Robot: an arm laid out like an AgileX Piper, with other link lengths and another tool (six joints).
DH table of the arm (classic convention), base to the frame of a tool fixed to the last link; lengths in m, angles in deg. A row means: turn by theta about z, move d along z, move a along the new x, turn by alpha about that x. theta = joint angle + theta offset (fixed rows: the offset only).
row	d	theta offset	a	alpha
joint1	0.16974	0	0	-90
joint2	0	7.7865	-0.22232	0
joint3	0	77.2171	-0.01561	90
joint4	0.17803	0	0	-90
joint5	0	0	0	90
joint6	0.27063	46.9	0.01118	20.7
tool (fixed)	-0.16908	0	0	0
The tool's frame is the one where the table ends.
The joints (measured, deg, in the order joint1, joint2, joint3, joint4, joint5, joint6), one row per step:
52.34 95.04 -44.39 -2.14 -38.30 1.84
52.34 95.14 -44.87 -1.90 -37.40 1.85
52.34 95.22 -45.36 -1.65 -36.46 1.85
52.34 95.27 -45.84 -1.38 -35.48 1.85
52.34 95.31 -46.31 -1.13 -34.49 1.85
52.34 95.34 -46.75 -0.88 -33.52 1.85
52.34 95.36 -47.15 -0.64 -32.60 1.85
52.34 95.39 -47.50 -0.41 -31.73 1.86
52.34 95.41 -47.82 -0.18 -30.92 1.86
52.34 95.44 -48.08 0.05 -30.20 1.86
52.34 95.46 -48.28 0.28 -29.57 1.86
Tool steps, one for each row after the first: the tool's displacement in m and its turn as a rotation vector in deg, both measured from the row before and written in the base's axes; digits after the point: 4 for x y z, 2 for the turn. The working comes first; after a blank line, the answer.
Tool pose at each row, in the base's axes (x y z in m, rotation vector in deg; the steps are taken from these numbers as rounded here):
0.1425 0.2689 0.2917 4.88 119.02 52.55
0.1438 0.2699 0.2916 5.12 119.52 52.15
0.1451 0.2708 0.2916 5.37 120.03 51.75
0.1463 0.2716 0.2916 5.63 120.57 51.34
0.1475 0.2724 0.2916 5.87 121.11 50.92
0.1486 0.2731 0.2916 6.11 121.65 50.51
0.1496 0.2737 0.2915 6.34 122.18 50.11
0.1505 0.2743 0.2913 6.56 122.71 49.71
0.1513 0.2748 0.2911 6.78 123.21 49.34
0.1521 0.2752 0.2908 7.00 123.70 48.99
0.1528 0.2755 0.2904 7.22 124.14 48.67

0.0013 0.0010 -0.0001 -0.32 0.43 -0.20
0.0013 0.0009 0.0000 -0.32 0.45 -0.20
0.0012 0.0008 0.0000 -0.33 0.48 -0.20
0.0012 0.0008 0.0000 -0.34 0.47 -0.19
0.0011 0.0007 0.0000 -0.34 0.47 -0.18
0.0010 0.0006 -0.0001 -0.33 0.47 -0.17
0.0009 0.0006 -0.0002 -0.33 0.46 -0.17
0.0008 0.0005 -0.0002 -0.30 0.44 -0.16
0.0008 0.0004 -0.0003 -0.29 0.44 -0.15
0.0007 0.0003 -0.0004 -0.25 0.40 -0.15

